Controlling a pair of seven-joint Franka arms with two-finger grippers.
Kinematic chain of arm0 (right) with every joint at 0, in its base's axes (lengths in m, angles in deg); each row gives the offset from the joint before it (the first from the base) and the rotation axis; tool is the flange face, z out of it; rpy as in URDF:
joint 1: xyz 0 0 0.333 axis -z
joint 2: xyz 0 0 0 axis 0.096 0.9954 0
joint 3: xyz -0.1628 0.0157 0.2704 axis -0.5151 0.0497 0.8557
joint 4: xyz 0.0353 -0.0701 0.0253 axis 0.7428 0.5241 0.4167
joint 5: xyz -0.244 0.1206 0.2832 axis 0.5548 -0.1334 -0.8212
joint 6: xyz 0 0 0 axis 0.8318 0.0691 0.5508
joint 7: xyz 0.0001 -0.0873 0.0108 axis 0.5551 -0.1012 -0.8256
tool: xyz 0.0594 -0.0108 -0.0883 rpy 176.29 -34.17 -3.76
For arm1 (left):
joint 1: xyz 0 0 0.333 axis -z
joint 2: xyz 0 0 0 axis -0.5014 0.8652 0
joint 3: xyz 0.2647 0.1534 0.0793 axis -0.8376 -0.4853 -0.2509
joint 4: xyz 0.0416 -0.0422 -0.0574 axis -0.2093 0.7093 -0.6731
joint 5: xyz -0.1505 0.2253 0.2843 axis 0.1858 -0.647 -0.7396
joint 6: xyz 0 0 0 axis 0.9 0.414 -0.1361
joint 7: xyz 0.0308 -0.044 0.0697 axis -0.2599 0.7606 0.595
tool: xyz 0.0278 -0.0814 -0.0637 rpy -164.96 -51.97 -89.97
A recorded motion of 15 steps. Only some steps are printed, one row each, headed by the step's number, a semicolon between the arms.
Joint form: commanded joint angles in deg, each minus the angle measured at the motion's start. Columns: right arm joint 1, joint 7, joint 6, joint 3, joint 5, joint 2, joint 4; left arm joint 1, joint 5, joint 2, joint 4, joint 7, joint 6, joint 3.
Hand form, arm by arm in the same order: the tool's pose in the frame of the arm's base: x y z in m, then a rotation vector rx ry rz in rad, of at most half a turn. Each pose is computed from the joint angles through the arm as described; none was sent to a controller.
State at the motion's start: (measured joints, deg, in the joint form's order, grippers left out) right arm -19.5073 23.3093 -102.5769 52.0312 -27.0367 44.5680 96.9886; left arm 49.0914 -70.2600 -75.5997 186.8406 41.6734 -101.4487 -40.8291
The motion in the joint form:
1: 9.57 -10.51 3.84 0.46 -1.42 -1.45 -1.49; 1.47 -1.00 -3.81 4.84 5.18 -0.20 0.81
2: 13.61 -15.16 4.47 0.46 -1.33 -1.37 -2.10; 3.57 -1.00 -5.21 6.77 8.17 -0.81 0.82
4: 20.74 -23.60 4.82 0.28 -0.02 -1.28 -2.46; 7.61 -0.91 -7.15 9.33 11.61 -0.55 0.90
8: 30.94 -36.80 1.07 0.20 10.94 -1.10 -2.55; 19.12 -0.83 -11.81 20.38 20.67 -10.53 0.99
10: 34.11 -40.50 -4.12 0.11 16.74 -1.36 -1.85; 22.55 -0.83 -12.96 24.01 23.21 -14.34 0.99
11: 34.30 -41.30 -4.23 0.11 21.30 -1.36 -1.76; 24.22 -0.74 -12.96 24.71 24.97 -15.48 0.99
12: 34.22 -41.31 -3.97 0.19 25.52 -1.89 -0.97; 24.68 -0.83 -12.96 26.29 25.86 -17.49 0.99
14: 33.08 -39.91 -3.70 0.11 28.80 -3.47 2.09; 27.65 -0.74 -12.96 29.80 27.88 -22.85 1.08
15: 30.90 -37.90 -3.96 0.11 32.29 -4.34 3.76; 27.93 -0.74 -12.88 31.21 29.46 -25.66 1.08
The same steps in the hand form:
1: 0.6162 0.0373 0.5133 -2.4779 -1.8438 0.1063; 0.4673 -0.2226 0.4337 3.0683 0.1159 -0.1899
2: 0.6175 -0.0063 0.5166 -2.4639 -1.8545 0.1034; 0.4511 -0.2356 0.4317 3.0741 0.1419 -0.1910
4: 0.6116 -0.0869 0.5181 -2.4471 -1.8867 0.1180; 0.4209 -0.2606 0.4279 3.0905 0.1266 -0.2168
8: 0.5890 -0.2134 0.5243 2.3227 1.9559 -0.2878; 0.3366 -0.3143 0.3939 3.0912 0.0854 -0.1372
10: 0.5810 -0.2549 0.5312 2.1958 1.9281 -0.3511; 0.3105 -0.3249 0.3806 3.0851 0.0705 -0.1087
11: 0.5784 -0.2625 0.5328 2.1308 1.9284 -0.4480; 0.3003 -0.3326 0.3769 3.0818 0.0768 -0.1028
12: 0.5742 -0.2651 0.5339 2.0800 1.9216 -0.5394; 0.2954 -0.3313 0.3680 3.0796 0.0916 -0.0915
14: 0.5674 -0.2550 0.5270 2.0494 1.9186 -0.6174; 0.2734 -0.3387 0.3499 3.0630 0.0762 -0.0557
15: 0.5707 -0.2355 0.5251 1.9898 1.9080 -0.6709; 0.2708 -0.3373 0.3434 3.0471 0.1154 -0.0309

